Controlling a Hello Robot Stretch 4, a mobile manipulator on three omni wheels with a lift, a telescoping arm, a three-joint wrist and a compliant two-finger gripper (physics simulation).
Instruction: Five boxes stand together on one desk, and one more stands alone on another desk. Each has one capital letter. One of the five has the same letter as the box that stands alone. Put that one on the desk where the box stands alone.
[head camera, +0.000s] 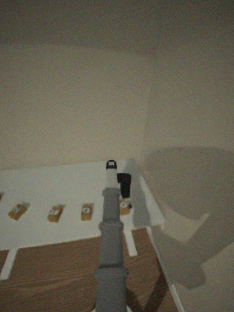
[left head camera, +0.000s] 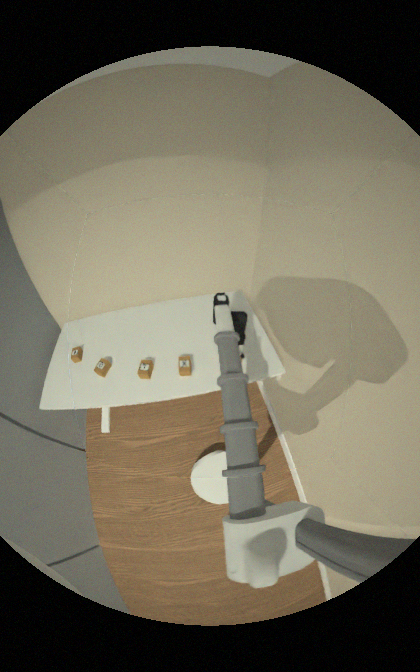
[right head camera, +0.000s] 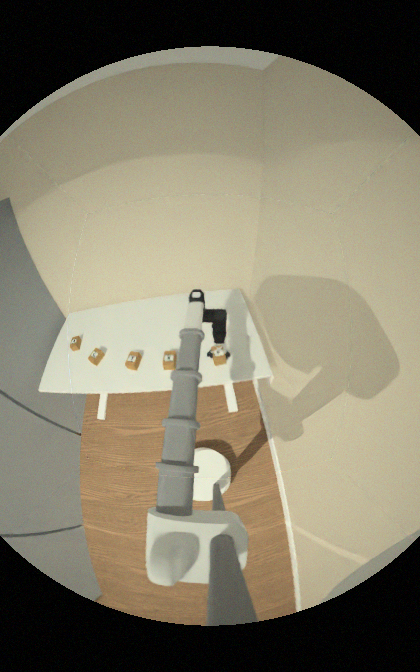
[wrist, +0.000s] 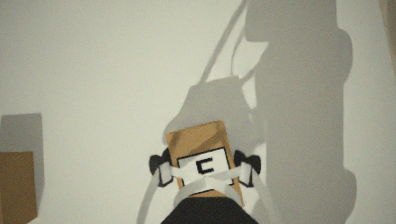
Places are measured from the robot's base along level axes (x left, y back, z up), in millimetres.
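Pixels of known places: gripper, fingertip midpoint: (head camera: 123, 208) (wrist: 205, 160).
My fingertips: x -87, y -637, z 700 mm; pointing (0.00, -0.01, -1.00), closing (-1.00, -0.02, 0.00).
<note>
For each thing: its top centre in the pictures, then the offset to it from my fingertips. Level surfaces: height alone.
- orange-brown box at its top centre: (wrist: 204, 172) (head camera: 123, 205) dx +1, dy +2, dz +46 mm
- white desk at its surface level: dz -8 mm
- box with an X, top centre: (head camera: 85, 210) dx +259, dy +41, dz +42 mm
- T at its top centre: (head camera: 54, 212) dx +471, dy +57, dz +42 mm
- likely C at its top centre: (head camera: 16, 209) dx +746, dy +49, dz +42 mm
An orange-brown box (head camera: 124, 210) (right head camera: 219, 359) (wrist: 197, 140) stands at the right end of the white desk (head camera: 50, 185) (left head camera: 135, 330) (right head camera: 125, 330) (wrist: 100, 65). Its label looks like an F, blurred and partly covered by the finger strips. My gripper (right head camera: 219, 354) (wrist: 205, 160) is shut on this box, with one fingertip against each side. To the left stand a box with an X (head camera: 86, 212) (left head camera: 184, 365) (right head camera: 169, 360), one that looks like a T (head camera: 55, 213) (left head camera: 145, 369) (right head camera: 133, 360), a likely C (head camera: 17, 211) (left head camera: 102, 367) (right head camera: 96, 356) and a leftmost box (left head camera: 76, 354) (right head camera: 75, 343), its letter unreadable. The lone box's desk does not show.
Part of a neighbouring box (wrist: 17, 187) shows at the left of the wrist view. The telescoping arm (head camera: 111, 250) (left head camera: 240, 445) (right head camera: 180, 445) reaches over the desk. Walls stand behind the desk and close to its right end. A wooden floor (left head camera: 150, 440) (right head camera: 130, 450) lies before it.
</note>
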